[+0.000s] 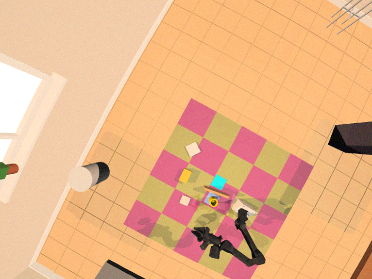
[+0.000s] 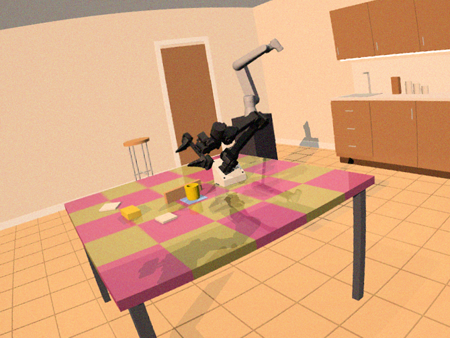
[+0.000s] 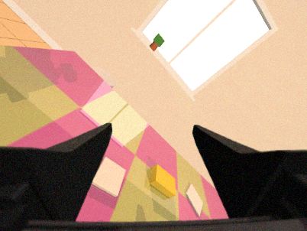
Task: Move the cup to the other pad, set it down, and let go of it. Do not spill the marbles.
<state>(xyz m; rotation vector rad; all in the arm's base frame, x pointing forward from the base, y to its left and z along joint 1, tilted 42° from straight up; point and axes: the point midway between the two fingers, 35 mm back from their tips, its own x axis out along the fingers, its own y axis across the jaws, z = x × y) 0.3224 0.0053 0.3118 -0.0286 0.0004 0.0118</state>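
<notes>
Right now my gripper tip is 22 cm above the yellow cup, 18 cm to the left of it and 13 cm past it. From my gripper tip the other things lie so: green marble: 24 cm below, 16 cm to the right, 12 cm behind; then pale blue pad: 27 cm below, 18 cm to the right, 13 cm behind; then purple marble: 24 cm below, 18 cm to the right, 12 cm behind.
</notes>
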